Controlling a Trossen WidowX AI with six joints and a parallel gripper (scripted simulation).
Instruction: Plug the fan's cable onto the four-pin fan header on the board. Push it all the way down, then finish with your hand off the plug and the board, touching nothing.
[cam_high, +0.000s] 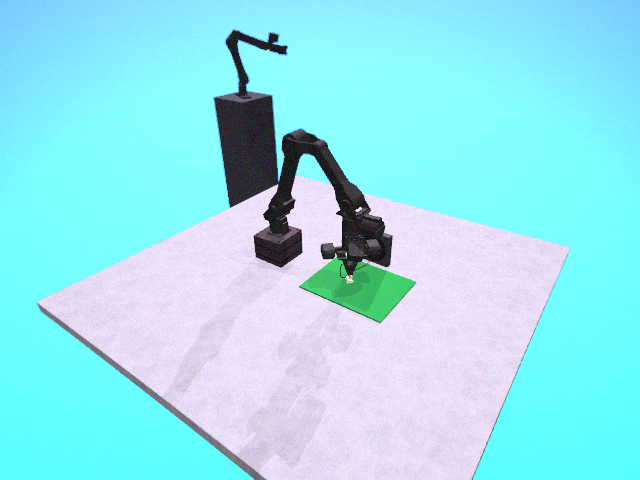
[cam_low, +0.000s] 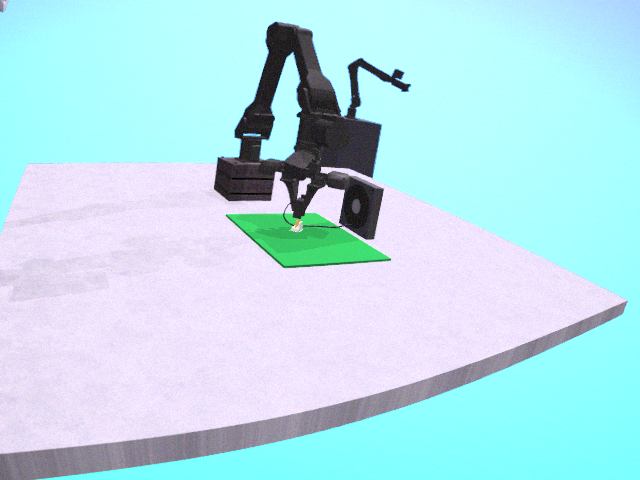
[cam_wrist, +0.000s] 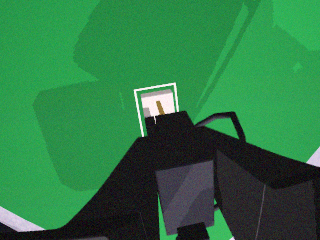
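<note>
My gripper tip is 10 mm past the white four-pin fan header, 10 mm to the right of it and 40 mm above it. The rest, counted from my gripper tip: dark fan plug 10 mm behind, 10 mm to the left, 10 mm above; then green board 30 mm ahead, 60 mm below; then black fan 160 mm to the left, 10 mm above.
</note>
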